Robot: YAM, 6 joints.
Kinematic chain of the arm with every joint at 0, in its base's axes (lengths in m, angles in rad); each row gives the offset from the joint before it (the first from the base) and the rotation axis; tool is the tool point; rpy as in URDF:
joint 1: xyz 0 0 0.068 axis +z
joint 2: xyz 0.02 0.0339 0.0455 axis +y
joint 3: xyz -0.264 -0.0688 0 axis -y
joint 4: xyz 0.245 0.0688 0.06 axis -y
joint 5: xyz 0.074 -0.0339 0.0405 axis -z
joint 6: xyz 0.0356 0 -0.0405 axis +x
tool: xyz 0 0 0 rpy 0 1.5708 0
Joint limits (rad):
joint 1: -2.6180..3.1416
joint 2: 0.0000..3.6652
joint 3: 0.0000..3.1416
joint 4: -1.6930..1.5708
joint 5: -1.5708..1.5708
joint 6: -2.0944..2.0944
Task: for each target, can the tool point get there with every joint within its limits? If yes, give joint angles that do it. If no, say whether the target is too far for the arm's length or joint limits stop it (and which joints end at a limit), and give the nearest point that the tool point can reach.
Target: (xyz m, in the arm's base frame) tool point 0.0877 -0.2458 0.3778
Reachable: yes | joints -1.1483 1.1335 0.8917 0.4930 0.6245 1.0083
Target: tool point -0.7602 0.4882 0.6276
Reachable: no: too far | nearest point -0.4720 0.3031 0.4283 | short by 0.396 m
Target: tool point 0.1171 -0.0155 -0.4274
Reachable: no: joint limits stop it (at a limit: joint 2) | nearest point 0.1374 -0.0182 -0.3632 | short by 0.067 m
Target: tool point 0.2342 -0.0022 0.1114
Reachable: yes | joints -0.0983 1.7005 0.7629 -0.7714 -0.6239 1.6737
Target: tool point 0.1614 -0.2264 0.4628
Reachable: yes | joints -0.9978 1.2795 1.4890 -0.3331 -0.3697 -0.4642
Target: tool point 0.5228 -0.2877 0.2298
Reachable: yes | joints -0.4926 2.6583 2.6053 -0.4583 0.1756 -1.1832
